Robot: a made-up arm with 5 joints. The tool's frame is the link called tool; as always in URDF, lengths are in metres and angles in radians. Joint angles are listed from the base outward. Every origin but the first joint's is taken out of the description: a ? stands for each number. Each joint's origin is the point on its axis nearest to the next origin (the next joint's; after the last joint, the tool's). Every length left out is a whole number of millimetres.
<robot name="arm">
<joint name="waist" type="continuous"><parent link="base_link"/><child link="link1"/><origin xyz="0.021 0.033 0.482" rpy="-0.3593 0.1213 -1.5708"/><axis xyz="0 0 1"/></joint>
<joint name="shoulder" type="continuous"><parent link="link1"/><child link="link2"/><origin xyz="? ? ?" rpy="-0.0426 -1.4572 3.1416"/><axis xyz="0 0 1"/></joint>
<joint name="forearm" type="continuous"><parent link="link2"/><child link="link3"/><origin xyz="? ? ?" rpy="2.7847 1.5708 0"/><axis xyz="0 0 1"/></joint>
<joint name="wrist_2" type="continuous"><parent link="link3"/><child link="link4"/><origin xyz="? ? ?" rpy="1.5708 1.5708 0"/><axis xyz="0 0 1"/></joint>
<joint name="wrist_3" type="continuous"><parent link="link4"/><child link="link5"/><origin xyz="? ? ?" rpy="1.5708 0 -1.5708"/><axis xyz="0 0 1"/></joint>
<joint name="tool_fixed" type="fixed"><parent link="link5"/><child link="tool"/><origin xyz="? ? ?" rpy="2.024 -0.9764 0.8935"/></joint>
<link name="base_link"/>
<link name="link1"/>
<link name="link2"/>
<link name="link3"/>
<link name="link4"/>
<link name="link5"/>
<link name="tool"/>
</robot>
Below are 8 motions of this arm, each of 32 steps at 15 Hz.
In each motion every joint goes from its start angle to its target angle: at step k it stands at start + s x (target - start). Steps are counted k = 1, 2, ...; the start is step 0. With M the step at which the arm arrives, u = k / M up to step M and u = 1 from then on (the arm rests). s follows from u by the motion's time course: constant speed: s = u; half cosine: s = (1 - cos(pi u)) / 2; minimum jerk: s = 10 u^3 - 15 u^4 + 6 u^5.
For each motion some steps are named. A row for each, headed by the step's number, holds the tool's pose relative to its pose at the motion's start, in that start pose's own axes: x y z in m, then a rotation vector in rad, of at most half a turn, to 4 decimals.
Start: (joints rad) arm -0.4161 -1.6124 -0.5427 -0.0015 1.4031
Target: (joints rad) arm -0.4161 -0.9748 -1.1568 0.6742 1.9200
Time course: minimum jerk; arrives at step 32
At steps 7, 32:
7: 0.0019 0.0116 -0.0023 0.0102 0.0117 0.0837
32: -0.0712 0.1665 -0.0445 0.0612 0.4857 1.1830

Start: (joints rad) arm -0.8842 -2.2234 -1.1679 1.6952 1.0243
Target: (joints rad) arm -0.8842 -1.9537 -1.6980 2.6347 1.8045
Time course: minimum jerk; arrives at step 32
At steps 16, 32:
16: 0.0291 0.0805 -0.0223 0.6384 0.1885 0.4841
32: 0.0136 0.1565 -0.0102 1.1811 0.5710 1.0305

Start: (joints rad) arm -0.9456 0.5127 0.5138 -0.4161 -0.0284
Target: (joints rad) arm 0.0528 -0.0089 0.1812 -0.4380 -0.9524
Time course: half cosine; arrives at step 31
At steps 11, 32:
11: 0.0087 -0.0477 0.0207 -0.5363 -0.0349 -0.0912
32: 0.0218 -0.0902 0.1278 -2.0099 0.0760 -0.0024

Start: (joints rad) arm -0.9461 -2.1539 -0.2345 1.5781 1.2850
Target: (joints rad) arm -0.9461 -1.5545 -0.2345 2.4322 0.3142
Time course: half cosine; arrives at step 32
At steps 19, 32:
19: 0.0066 0.0912 -0.0319 0.1593 -0.5573 0.3623
32: -0.0059 0.1333 -0.0245 0.2695 -0.9622 0.3194

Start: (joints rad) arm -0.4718 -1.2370 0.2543 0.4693 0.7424
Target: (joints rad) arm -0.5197 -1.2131 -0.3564 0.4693 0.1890
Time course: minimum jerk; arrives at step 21
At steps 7, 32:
7: 0.0091 -0.0072 0.0118 -0.1901 -0.0811 0.1031
32: 0.0372 -0.0062 0.0579 -0.8620 -0.4229 0.5310

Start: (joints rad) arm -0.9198 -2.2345 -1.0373 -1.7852 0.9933
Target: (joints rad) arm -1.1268 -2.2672 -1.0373 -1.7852 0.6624
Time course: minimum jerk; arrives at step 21
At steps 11, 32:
11: 0.0028 0.0158 -0.0004 -0.2427 -0.1034 -0.0238
32: 0.0054 0.0301 -0.0014 -0.4497 -0.1791 -0.0403

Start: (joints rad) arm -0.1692 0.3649 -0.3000 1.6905 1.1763
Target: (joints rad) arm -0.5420 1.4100 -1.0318 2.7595 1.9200
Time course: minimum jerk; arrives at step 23
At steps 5, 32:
5: 0.0020 0.0194 -0.0158 0.1506 0.0282 0.0744
32: -0.0697 0.2943 0.0116 1.8239 0.4750 1.6071

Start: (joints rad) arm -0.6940 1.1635 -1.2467 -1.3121 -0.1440
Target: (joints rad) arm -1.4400 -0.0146 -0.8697 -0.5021 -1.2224
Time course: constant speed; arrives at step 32
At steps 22, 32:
22: 0.0116 0.0998 -0.0991 0.1314 0.1223 -0.0195
32: -0.0078 0.1654 -0.1154 0.1786 0.2452 -0.0634

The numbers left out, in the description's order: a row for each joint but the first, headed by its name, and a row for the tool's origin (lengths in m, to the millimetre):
shoulder: 0.04 -0.12 0
forearm: -0.151 -0.067 0
wrist_2: 0.034 -0.013 0
wrist_3: -0.039 0.053 0
tool: -0.008 0.045 0

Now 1 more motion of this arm.
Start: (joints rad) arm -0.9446 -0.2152 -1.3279 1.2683 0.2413
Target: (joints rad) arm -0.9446 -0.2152 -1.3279 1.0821 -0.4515
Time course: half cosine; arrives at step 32
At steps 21, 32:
21: 0.0003 -0.0053 0.0188 -0.4814 -0.1381 0.1654
32: 0.0001 -0.0040 0.0256 -0.6477 -0.1888 0.2409

